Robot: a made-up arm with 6 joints. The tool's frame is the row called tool. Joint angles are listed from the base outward.
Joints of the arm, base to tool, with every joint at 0 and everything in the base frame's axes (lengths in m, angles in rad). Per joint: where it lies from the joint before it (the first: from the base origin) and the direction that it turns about. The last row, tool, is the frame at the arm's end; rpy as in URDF.
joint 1: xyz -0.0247 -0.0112 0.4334 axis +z
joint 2: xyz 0.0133 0.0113 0.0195 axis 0 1 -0.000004
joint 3: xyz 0.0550 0.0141 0.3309 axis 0 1 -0.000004
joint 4: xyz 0.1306 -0.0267 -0.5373 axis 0 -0.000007 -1
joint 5: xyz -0.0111 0.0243 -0.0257 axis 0 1 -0.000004
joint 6: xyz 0.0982 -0.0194 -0.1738 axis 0 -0.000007 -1
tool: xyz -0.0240 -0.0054 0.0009 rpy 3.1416 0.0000 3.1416
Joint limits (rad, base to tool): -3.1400..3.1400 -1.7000..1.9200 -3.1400..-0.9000 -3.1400..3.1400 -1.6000..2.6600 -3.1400..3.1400
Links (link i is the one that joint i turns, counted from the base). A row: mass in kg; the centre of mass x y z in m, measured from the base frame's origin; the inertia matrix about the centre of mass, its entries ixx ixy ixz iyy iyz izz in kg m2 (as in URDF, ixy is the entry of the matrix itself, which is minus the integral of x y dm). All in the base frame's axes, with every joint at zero. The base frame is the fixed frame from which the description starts. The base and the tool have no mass.
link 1: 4.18; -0.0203 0.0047 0.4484; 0.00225 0 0 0.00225 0 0.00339
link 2: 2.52; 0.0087 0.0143 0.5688; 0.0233 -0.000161 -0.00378 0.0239 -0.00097 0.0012
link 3: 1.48; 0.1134 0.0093 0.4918; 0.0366 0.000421 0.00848 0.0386 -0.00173 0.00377
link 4: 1.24; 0.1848 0.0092 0.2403; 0.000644 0 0 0.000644 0 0.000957
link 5: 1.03; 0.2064 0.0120 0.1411; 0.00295 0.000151 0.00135 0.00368 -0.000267 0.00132
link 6: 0.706; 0.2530 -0.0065 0.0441; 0.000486 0 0 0.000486 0 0.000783
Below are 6 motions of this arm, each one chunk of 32 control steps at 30 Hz.
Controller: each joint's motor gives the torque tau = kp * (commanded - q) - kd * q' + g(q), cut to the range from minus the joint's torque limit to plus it. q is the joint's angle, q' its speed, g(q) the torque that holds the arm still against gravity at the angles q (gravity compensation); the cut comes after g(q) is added. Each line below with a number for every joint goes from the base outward.
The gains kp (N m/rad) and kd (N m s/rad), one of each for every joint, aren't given. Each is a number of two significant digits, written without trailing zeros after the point. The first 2 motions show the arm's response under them.
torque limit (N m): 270 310 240 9.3 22 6.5
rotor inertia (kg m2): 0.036 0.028 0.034 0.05 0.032 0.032
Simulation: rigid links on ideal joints. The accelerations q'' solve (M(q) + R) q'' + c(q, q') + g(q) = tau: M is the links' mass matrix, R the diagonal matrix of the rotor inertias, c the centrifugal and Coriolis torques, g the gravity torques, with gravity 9.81 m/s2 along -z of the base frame. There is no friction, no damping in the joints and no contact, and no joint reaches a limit. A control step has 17 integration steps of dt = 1/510 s. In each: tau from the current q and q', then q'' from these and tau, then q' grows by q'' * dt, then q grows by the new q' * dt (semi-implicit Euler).
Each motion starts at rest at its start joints. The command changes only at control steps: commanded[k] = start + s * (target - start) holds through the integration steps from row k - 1 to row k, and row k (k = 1, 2, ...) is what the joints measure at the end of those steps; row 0 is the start. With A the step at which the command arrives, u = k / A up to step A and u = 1 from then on. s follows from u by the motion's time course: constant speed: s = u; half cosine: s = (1 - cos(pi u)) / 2; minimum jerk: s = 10 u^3 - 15 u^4 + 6 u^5; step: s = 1 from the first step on.
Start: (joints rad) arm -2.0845 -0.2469 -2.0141 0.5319 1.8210 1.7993
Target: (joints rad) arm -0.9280 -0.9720 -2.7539 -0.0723 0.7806 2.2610
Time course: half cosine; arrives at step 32
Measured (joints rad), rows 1 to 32:
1: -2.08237 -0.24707 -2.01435 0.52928 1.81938 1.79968
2: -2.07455 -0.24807 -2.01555 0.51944 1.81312 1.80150
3: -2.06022 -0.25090 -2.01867 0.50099 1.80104 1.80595
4: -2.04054 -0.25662 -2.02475 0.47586 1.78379 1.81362
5: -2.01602 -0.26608 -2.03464 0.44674 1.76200 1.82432
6: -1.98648 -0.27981 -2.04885 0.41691 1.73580 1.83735
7: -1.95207 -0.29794 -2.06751 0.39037 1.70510 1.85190
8: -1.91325 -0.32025 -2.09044 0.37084 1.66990 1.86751
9: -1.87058 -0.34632 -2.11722 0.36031 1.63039 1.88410
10: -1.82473 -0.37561 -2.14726 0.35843 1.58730 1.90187
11: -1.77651 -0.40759 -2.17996 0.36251 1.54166 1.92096
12: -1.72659 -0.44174 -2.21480 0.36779 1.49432 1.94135
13: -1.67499 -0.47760 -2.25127 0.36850 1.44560 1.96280
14: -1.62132 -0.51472 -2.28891 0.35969 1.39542 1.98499
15: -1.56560 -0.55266 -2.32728 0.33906 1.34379 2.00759
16: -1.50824 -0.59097 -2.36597 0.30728 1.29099 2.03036
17: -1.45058 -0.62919 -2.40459 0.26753 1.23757 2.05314
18: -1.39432 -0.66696 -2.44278 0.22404 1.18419 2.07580
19: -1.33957 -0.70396 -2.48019 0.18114 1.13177 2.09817
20: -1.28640 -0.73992 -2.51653 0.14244 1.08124 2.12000
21: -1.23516 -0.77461 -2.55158 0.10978 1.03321 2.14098
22: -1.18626 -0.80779 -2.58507 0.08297 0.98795 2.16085
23: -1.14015 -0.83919 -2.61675 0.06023 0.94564 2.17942
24: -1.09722 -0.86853 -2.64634 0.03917 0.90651 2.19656
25: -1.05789 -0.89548 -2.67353 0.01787 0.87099 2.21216
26: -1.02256 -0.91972 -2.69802 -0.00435 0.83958 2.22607
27: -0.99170 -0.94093 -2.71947 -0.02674 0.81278 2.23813
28: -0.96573 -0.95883 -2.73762 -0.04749 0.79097 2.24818
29: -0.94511 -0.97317 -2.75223 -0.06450 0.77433 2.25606
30: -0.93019 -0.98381 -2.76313 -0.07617 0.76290 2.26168
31: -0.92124 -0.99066 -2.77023 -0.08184 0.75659 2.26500
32: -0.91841 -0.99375 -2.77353 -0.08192 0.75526 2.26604
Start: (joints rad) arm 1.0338 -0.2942 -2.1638 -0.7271 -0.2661 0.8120
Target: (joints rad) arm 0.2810 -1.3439 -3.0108 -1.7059 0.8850 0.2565
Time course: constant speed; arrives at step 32
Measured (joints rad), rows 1 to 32:
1: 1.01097 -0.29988 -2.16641 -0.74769 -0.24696 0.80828
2: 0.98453 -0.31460 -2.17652 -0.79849 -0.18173 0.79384
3: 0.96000 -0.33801 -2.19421 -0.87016 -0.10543 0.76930
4: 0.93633 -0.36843 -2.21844 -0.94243 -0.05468 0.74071
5: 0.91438 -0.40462 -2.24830 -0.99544 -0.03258 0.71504
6: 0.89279 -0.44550 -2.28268 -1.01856 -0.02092 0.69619
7: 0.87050 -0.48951 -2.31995 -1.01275 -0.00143 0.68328
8: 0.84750 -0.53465 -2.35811 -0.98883 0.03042 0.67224
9: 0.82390 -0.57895 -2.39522 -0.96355 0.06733 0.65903
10: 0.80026 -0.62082 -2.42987 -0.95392 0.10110 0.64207
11: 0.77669 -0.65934 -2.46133 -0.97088 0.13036 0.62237
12: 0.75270 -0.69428 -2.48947 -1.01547 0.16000 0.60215
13: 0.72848 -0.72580 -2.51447 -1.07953 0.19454 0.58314
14: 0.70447 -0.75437 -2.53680 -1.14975 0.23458 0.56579
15: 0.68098 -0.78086 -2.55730 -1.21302 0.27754 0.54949
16: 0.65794 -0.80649 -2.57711 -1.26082 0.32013 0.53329
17: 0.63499 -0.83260 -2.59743 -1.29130 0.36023 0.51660
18: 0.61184 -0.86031 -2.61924 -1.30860 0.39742 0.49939
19: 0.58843 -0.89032 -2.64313 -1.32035 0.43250 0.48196
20: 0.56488 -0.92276 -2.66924 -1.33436 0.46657 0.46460
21: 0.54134 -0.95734 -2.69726 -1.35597 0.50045 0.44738
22: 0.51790 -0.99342 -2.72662 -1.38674 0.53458 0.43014
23: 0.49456 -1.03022 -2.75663 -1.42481 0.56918 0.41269
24: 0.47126 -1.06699 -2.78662 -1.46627 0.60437 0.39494
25: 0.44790 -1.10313 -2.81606 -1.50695 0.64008 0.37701
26: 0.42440 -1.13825 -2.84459 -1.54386 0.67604 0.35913
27: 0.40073 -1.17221 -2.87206 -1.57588 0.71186 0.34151
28: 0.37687 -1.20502 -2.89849 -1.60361 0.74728 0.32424
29: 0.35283 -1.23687 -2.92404 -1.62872 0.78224 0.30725
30: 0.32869 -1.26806 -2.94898 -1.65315 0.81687 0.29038
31: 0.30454 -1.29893 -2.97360 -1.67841 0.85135 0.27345
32: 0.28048 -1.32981 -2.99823 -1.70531 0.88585 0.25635
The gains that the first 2 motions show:
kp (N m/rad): 1000 870 600 21 62 20
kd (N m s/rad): 15 28 20 0.32 0.9 0.33
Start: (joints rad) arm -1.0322 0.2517 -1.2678 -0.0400 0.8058 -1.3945
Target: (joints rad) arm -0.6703 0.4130 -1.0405 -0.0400 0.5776 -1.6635
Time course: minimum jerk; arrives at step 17
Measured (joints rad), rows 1 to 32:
1: -1.03202 0.25173 -1.26771 -0.04013 0.80545 -1.39465
2: -1.03054 0.25203 -1.26704 -0.04115 0.80283 -1.39590
3: -1.02522 0.25326 -1.26486 -0.04436 0.79492 -1.40033
4: -1.01285 0.25643 -1.26002 -0.05031 0.77980 -1.41038
5: -0.99101 0.26257 -1.25143 -0.05744 0.75794 -1.42770
6: -0.95909 0.27244 -1.23822 -0.06207 0.73164 -1.45226
7: -0.91863 0.28633 -1.22003 -0.06029 0.70378 -1.48234
8: -0.87280 0.30390 -1.19704 -0.05047 0.67704 -1.51522
9: -0.82557 0.32422 -1.17014 -0.03484 0.65380 -1.54811
10: -0.78081 0.34594 -1.14081 -0.01891 0.63577 -1.57879
11: -0.74169 0.36746 -1.11094 -0.00894 0.62336 -1.60582
12: -0.71023 0.38728 -1.08264 -0.00903 0.61563 -1.62841
13: -0.68725 0.40403 -1.05798 -0.01932 0.61096 -1.64612
14: -0.67260 0.41670 -1.03874 -0.03602 0.60799 -1.65865
15: -0.66536 0.42468 -1.02612 -0.05316 0.60578 -1.66589
16: -0.66413 0.42794 -1.02043 -0.06503 0.60348 -1.66815
17: -0.66687 0.42711 -1.02094 -0.06827 0.59974 -1.66661
18: -0.67084 0.42341 -1.02585 -0.06287 0.59296 -1.66342
19: -0.67347 0.41835 -1.03292 -0.05164 0.58312 -1.66096
20: -0.67366 0.41331 -1.04008 -0.03865 0.57278 -1.66058
21: -0.67195 0.40925 -1.04580 -0.02781 0.56530 -1.66210
22: -0.66978 0.40680 -1.04917 -0.02183 0.56254 -1.66426
23: -0.66841 0.40615 -1.04999 -0.02167 0.56414 -1.66572
24: -0.66839 0.40714 -1.04858 -0.02650 0.56842 -1.66582
25: -0.66938 0.40925 -1.04570 -0.03425 0.57357 -1.66479
26: -0.67062 0.41178 -1.04228 -0.04234 0.57835 -1.66340
27: -0.67138 0.41405 -1.03916 -0.04849 0.58203 -1.66243
28: -0.67138 0.41561 -1.03697 -0.05124 0.58410 -1.66221
29: -0.67082 0.41626 -1.03600 -0.05032 0.58437 -1.66263
30: -0.67014 0.41607 -1.03621 -0.04657 0.58304 -1.66327
31: -0.66973 0.41526 -1.03733 -0.04159 0.58072 -1.66375
32: -0.66972 0.41411 -1.03893 -0.03713 0.57819 -1.66390

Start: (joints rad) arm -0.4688 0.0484 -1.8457 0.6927 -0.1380 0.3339
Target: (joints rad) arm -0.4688 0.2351 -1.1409 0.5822 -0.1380 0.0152
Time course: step
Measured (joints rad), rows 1 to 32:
1: -0.46676 -0.02900 -1.63145 0.61977 -0.28690 0.24763
2: -0.47091 0.01936 -1.44222 0.49927 -0.46243 0.06921
3: -0.47895 0.14097 -1.30205 0.40251 -0.36336 -0.08283
4: -0.48013 0.26268 -1.18401 0.37362 -0.06071 -0.13657
5: -0.47162 0.35048 -1.06986 0.42693 0.16804 -0.09369
6: -0.45889 0.39140 -0.97800 0.51843 0.24675 -0.00737
7: -0.45026 0.39068 -0.94005 0.59292 0.21335 0.06141
8: -0.45043 0.36458 -0.96319 0.62963 0.08098 0.08008
9: -0.46077 0.32287 -1.03057 0.63410 -0.06541 0.05490
10: -0.47493 0.27104 -1.11033 0.61722 -0.17032 0.01492
11: -0.48472 0.21903 -1.17674 0.59073 -0.23043 -0.01197
12: -0.48570 0.17894 -1.21854 0.56564 -0.26169 -0.01410
13: -0.47892 0.15871 -1.23509 0.54687 -0.26983 0.00291
14: -0.46938 0.15951 -1.23065 0.53333 -0.25102 0.02443
15: -0.46213 0.17701 -1.21095 0.52394 -0.20758 0.03721
16: -0.45947 0.20382 -1.18199 0.52149 -0.15392 0.03605
17: -0.46094 0.23193 -1.14998 0.53057 -0.10792 0.02448
18: -0.46466 0.25478 -1.12146 0.55272 -0.08028 0.01068
19: -0.46857 0.26851 -1.10217 0.58402 -0.07230 0.00202
20: -0.47122 0.27225 -1.09521 0.61617 -0.07995 0.00141
21: -0.47220 0.26751 -1.10005 0.63926 -0.09741 0.00704
22: -0.47198 0.25711 -1.11311 0.64542 -0.11872 0.01456
23: -0.47128 0.24433 -1.12948 0.63228 -0.13893 0.01996
24: -0.47044 0.23224 -1.14469 0.60446 -0.15484 0.02143
25: -0.46949 0.22318 -1.15577 0.57185 -0.16473 0.01962
26: -0.46835 0.21841 -1.16141 0.54531 -0.16771 0.01657
27: -0.46720 0.21809 -1.16175 0.53242 -0.16387 0.01427
28: -0.46642 0.22139 -1.15785 0.53522 -0.15479 0.01364
29: -0.46639 0.22691 -1.15131 0.55056 -0.14353 0.01439
30: -0.46718 0.23306 -1.14390 0.57222 -0.13345 0.01550
31: -0.46849 0.23841 -1.13727 0.59336 -0.12692 0.01604
32: -0.46981 0.24199 -1.13266 0.60854 -0.12462 0.01571

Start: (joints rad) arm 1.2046 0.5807 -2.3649 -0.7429 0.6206 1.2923
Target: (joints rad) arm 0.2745 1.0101 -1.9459 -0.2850 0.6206 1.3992
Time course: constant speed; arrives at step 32
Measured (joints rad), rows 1 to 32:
1: 1.19767 0.58208 -2.36286 -0.73355 0.60449 1.29356
2: 1.17691 0.58703 -2.35812 -0.70754 0.57488 1.29760
3: 1.14342 0.59565 -2.35045 -0.67175 0.55877 1.30401
4: 1.10220 0.60761 -2.33951 -0.63938 0.56998 1.31066
5: 1.05891 0.62291 -2.32498 -0.62154 0.59783 1.31521
6: 1.01840 0.64142 -2.30713 -0.62233 0.62340 1.31686
7: 0.98367 0.66215 -2.28712 -0.63716 0.63677 1.31666
8: 0.95529 0.68347 -2.26658 -0.65452 0.63937 1.31663
9: 0.93169 0.70373 -2.24697 -0.66134 0.63670 1.31834
10: 0.91013 0.72178 -2.22930 -0.64924 0.63245 1.32216
11: 0.88784 0.73719 -2.21408 -0.61820 0.62799 1.32738
12: 0.86292 0.75003 -2.20135 -0.57606 0.62391 1.33281
13: 0.83467 0.76077 -2.19071 -0.53446 0.62069 1.33754
14: 0.80348 0.77016 -2.18146 -0.50363 0.61835 1.34125
15: 0.77049 0.77905 -2.17275 -0.48840 0.61660 1.34417
16: 0.73714 0.78828 -2.16373 -0.48704 0.61527 1.34676
17: 0.70470 0.79850 -2.15376 -0.49287 0.61459 1.34944
18: 0.67394 0.81011 -2.14245 -0.49746 0.61469 1.35242
19: 0.64502 0.82322 -2.12968 -0.49402 0.61536 1.35569
20: 0.61754 0.83767 -2.11565 -0.47974 0.61619 1.35913
21: 0.59080 0.85305 -2.10073 -0.45621 0.61698 1.36266
22: 0.56404 0.86884 -2.08542 -0.42826 0.61788 1.36619
23: 0.53661 0.88453 -2.07020 -0.40163 0.61908 1.36970
24: 0.50813 0.89971 -2.05543 -0.38079 0.62046 1.37312
25: 0.47854 0.91415 -2.04136 -0.36735 0.62162 1.37643
26: 0.44810 0.92781 -2.02801 -0.36000 0.62222 1.37963
27: 0.41729 0.94078 -2.01532 -0.35536 0.62217 1.38277
28: 0.38662 0.95326 -2.00309 -0.34958 0.62163 1.38591
29: 0.35653 0.96550 -1.99110 -0.33979 0.62076 1.38914
30: 0.32724 0.97774 -1.97911 -0.32494 0.61969 1.39250
31: 0.29871 0.99017 -1.96696 -0.30588 0.61853 1.39599
32: 0.27068 1.00291 -1.95454 -0.28479 0.61744 1.39954

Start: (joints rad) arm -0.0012 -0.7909 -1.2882 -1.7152 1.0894 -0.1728
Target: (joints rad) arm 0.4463 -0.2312 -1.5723 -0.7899 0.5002 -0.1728
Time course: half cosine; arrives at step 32
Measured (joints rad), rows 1 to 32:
1: -0.00033 -0.79031 -1.28885 -1.71490 1.08981 -0.17281
2: 0.00258 -0.78816 -1.29106 -1.71331 1.08943 -0.17284
3: 0.00775 -0.78386 -1.29505 -1.70898 1.08520 -0.17295
4: 0.01517 -0.77704 -1.30057 -1.70036 1.07569 -0.17314
5: 0.02473 -0.76746 -1.30721 -1.68611 1.06176 -0.17337
6: 0.03620 -0.75502 -1.31460 -1.66522 1.04511 -0.17357
7: 0.04938 -0.73976 -1.32253 -1.63731 1.02691 -0.17366
8: 0.06415 -0.72186 -1.33094 -1.60284 1.00732 -0.17360
9: 0.08042 -0.70159 -1.33987 -1.56303 0.98590 -0.17340
10: 0.09811 -0.67928 -1.34942 -1.51958 0.96226 -0.17313
11: 0.11708 -0.65529 -1.35970 -1.47429 0.93649 -0.17288
12: 0.13711 -0.62999 -1.37077 -1.42859 0.90914 -0.17270
13: 0.15796 -0.60373 -1.38265 -1.38334 0.88082 -0.17262
14: 0.17939 -0.57685 -1.39529 -1.33876 0.85203 -0.17263
15: 0.20121 -0.54960 -1.40856 -1.29464 0.82300 -0.17269
16: 0.22321 -0.52219 -1.42229 -1.25047 0.79376 -0.17277
17: 0.24524 -0.49479 -1.43622 -1.20584 0.76441 -0.17283
18: 0.26710 -0.46757 -1.45012 -1.16059 0.73514 -0.17285
19: 0.28860 -0.44070 -1.46376 -1.11499 0.70629 -0.17282
20: 0.30952 -0.41439 -1.47694 -1.06975 0.67829 -0.17275
21: 0.32961 -0.38889 -1.48953 -1.02588 0.65156 -0.17264
22: 0.34867 -0.36447 -1.50143 -0.98443 0.62641 -0.17252
23: 0.36650 -0.34140 -1.51258 -0.94630 0.60307 -0.17241
24: 0.38293 -0.31996 -1.52292 -0.91205 0.58170 -0.17233
25: 0.39779 -0.30037 -1.53239 -0.88186 0.56241 -0.17228
26: 0.41097 -0.28285 -1.54092 -0.85561 0.54533 -0.17227
27: 0.42234 -0.26758 -1.54843 -0.83311 0.53058 -0.17227
28: 0.43179 -0.25468 -1.55486 -0.81420 0.51830 -0.17227
29: 0.43922 -0.24428 -1.56011 -0.79894 0.50866 -0.17225
30: 0.44455 -0.23644 -1.56413 -0.78757 0.50175 -0.17222
31: 0.44773 -0.23123 -1.56685 -0.78044 0.49769 -0.17218
32: 0.44870 -0.22869 -1.56824 -0.77791 0.49650 -0.17214

